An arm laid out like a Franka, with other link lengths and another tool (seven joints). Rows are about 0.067 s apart.
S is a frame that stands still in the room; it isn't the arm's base.
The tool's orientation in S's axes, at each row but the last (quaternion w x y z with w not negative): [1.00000, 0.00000, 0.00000, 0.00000]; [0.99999, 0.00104, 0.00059, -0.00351]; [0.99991, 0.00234, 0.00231, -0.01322]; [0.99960, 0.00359, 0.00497, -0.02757]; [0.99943, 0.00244, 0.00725, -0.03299]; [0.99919, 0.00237, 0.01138, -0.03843]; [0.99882, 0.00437, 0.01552, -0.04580]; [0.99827, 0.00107, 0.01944, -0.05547]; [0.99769, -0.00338, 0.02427, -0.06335]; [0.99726, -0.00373, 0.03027, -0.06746]
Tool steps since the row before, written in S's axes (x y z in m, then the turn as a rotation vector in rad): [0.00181, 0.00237, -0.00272, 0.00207, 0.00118, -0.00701]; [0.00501, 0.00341, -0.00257, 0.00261, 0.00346, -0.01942]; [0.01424, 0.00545, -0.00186, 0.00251, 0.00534, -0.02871]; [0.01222, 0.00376, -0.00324, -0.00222, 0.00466, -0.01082]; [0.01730, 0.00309, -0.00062, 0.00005, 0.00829, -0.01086]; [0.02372, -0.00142, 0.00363, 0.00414, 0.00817, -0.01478]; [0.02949, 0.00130, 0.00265, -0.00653, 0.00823, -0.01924]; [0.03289, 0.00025, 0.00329, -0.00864, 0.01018, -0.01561]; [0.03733, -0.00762, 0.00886, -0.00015, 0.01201, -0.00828]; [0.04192, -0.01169, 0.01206, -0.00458, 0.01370, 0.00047]
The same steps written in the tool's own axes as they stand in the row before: [0.00181, 0.00237, -0.00272, 0.00207, 0.00118, -0.00701]; [0.00499, 0.00344, -0.00257, 0.00261, 0.00344, -0.01942]; [0.01410, 0.00582, -0.00182, 0.00250, 0.00527, -0.02872]; [0.01203, 0.00441, -0.00315, -0.00236, 0.00446, -0.01088]; [0.01707, 0.00422, -0.00039, -0.00034, 0.00823, -0.01090]; [0.02367, 0.00042, 0.00417, 0.00384, 0.00841, -0.01473]; [0.02915, 0.00402, 0.00354, -0.00665, 0.00746, -0.01951]; [0.03251, 0.00389, 0.00456, -0.00910, 0.00916, -0.01598]; [0.03753, -0.00293, 0.01065, -0.00127, 0.01198, -0.00823]; [0.04232, -0.00609, 0.01455, -0.00640, 0.01295, 0.00024]
